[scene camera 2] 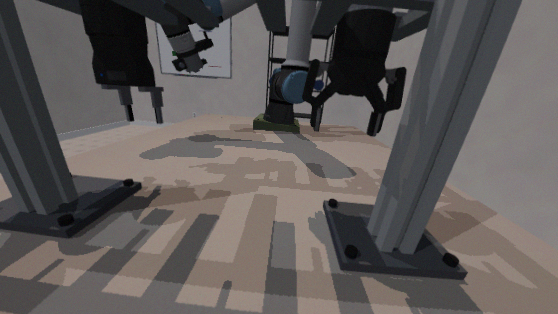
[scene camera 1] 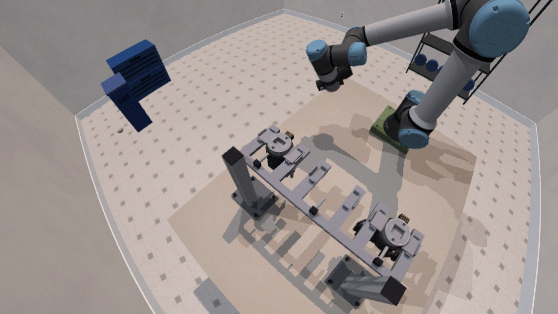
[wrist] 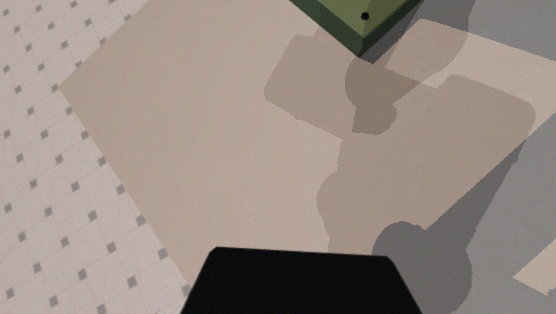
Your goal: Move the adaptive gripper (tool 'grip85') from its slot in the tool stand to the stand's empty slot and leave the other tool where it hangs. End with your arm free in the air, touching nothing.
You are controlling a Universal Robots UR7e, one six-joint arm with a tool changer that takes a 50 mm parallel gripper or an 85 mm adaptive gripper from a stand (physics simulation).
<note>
The pictures show: a parallel gripper, an adaptive gripper and a tool stand.
</note>
